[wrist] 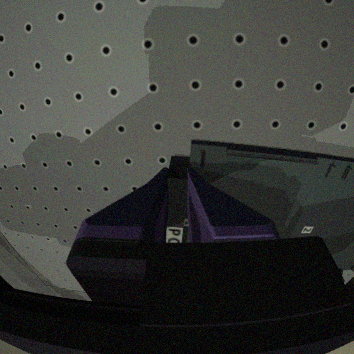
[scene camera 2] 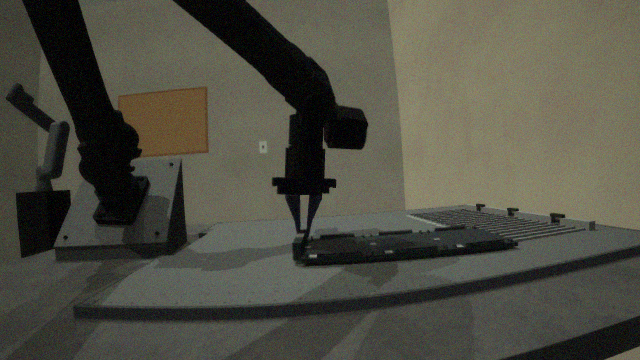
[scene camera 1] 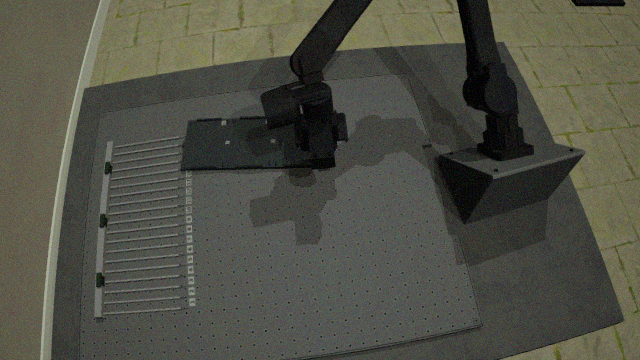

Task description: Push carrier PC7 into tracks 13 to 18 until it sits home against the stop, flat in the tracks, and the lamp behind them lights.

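Pixels of known places: gripper, between the fingertips: (wrist: 177, 175) (scene camera 2: 303, 236); arm's base, origin of its link: (scene camera 2: 123, 201) (scene camera 1: 505, 152).
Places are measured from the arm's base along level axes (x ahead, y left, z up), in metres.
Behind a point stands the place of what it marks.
Note:
Carrier PC7 (scene camera 1: 215, 147) {x 0.598, y -0.179, z -0.081 m} (scene camera 2: 415, 243) {x 0.527, y -0.197, z -0.081 m} (wrist: 240, 175) {x 0.406, y -0.111, z -0.080 m} is a long dark board that lies low over the perforated plate. Its far end is at the open ends of the upper tracks (scene camera 1: 145, 153) {x 0.769, y -0.206, z -0.092 m} in scene camera 1, beside the highest number labels; which tracks it lines up with I cannot tell. My gripper (scene camera 2: 303, 235) {x 0.366, y -0.104, z -0.073 m} (wrist: 177, 175) {x 0.366, y -0.104, z -0.073 m} is shut on the upright end plate of the carrier, at the end away from the tracks; part of a "PC" label shows between the fingers in the wrist view. The gripper body hides the carrier's near end in scene camera 1. No lit lamp shows.
A pale stop rail (scene camera 1: 103, 200) {x 0.865, y -0.088, z -0.076 m} with several small dark green blocks (scene camera 1: 103, 220) {x 0.861, y -0.036, z -0.071 m} runs behind the tracks. The perforated plate (scene camera 1: 300, 280) {x 0.462, y 0.152, z -0.092 m} (scene camera 2: 200, 292) {x 0.236, y -0.293, z -0.092 m} carries the tracks. The arm's wedge-shaped base (scene camera 1: 520, 182) {x 0.018, y 0.092, z 0.037 m} (scene camera 2: 167, 200) {x 0.097, y 0.004, z -0.003 m} stands at the opposite side.

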